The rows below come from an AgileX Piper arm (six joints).
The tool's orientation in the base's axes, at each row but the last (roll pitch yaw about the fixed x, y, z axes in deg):
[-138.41, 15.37, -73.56]
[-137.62, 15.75, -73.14]
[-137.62, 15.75, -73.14]
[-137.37, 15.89, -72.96]
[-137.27, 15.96, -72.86]
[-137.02, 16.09, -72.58]
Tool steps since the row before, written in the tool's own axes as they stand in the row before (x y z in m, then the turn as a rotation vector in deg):
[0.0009, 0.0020, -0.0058, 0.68, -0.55, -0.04]
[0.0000, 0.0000, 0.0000, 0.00, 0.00, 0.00]
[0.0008, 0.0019, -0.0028, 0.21, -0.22, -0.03]
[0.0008, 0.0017, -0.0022, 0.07, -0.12, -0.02]
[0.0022, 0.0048, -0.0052, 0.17, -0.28, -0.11]
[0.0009, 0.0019, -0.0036, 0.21, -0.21, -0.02]
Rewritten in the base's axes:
[-0.0047, -0.0031, 0.0027, 0.58, -0.62, 0.20]
[0.0000, 0.0000, 0.0000, 0.00, 0.00, 0.00]
[-0.0029, -0.0019, 0.0005, 0.21, -0.20, 0.11]
[-0.0024, -0.0017, 0.0002, 0.10, -0.07, 0.07]
[-0.0061, -0.0042, -0.0001, 0.20, -0.19, 0.21]
[-0.0033, -0.0023, 0.0010, 0.21, -0.19, 0.09]

